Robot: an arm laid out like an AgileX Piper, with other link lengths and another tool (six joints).
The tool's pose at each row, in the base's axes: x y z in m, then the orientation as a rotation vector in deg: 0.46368 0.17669 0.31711 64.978 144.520 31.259; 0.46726 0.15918 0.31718 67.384 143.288 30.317; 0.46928 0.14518 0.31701 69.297 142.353 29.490; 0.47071 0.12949 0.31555 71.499 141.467 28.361; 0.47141 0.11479 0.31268 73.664 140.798 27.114; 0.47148 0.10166 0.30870 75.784 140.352 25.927; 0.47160 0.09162 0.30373 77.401 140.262 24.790; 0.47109 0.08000 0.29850 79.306 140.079 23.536; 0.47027 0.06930 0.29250 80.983 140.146 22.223
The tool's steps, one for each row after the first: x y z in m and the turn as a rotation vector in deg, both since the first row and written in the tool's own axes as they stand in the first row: -0.01563 -0.00839 -0.00218 0.585 -0.955 1.677; -0.02757 -0.01574 -0.00409 1.128 -1.684 3.003; -0.04025 -0.02510 -0.00548 1.951 -2.411 4.485; -0.05152 -0.03497 -0.00574 2.939 -2.985 5.900; -0.06106 -0.04481 -0.00498 3.990 -3.328 7.262; -0.06814 -0.05319 -0.00269 5.036 -3.458 8.230; -0.07599 -0.06305 -0.00077 6.192 -3.613 9.394; -0.08284 -0.07291 0.00188 7.428 -3.621 10.353
